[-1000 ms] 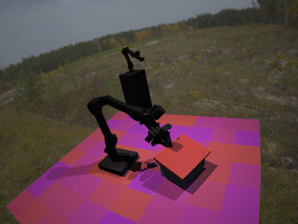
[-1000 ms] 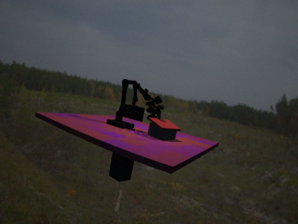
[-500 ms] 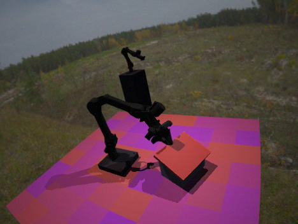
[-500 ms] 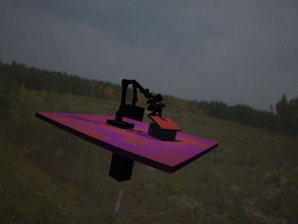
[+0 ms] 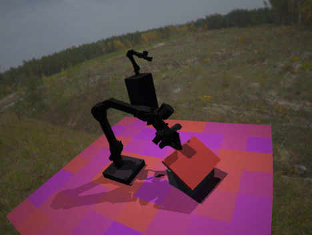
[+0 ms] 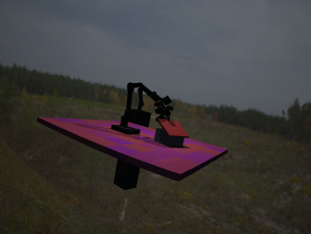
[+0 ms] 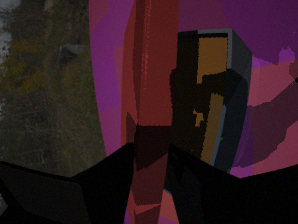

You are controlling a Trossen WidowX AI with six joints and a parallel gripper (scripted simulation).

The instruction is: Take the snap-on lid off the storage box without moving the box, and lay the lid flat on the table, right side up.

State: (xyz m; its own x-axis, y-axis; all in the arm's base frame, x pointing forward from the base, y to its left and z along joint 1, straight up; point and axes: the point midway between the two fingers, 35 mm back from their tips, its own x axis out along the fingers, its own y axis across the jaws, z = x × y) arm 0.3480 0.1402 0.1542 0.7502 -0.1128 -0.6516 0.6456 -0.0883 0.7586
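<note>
The red lid lies 70 mm ahead of my gripper tip, 10 mm to the right of it and 40 mm below it. From my gripper tip the other things lie so: dark grey storage box: 50 mm ahead, 120 mm below.
</note>
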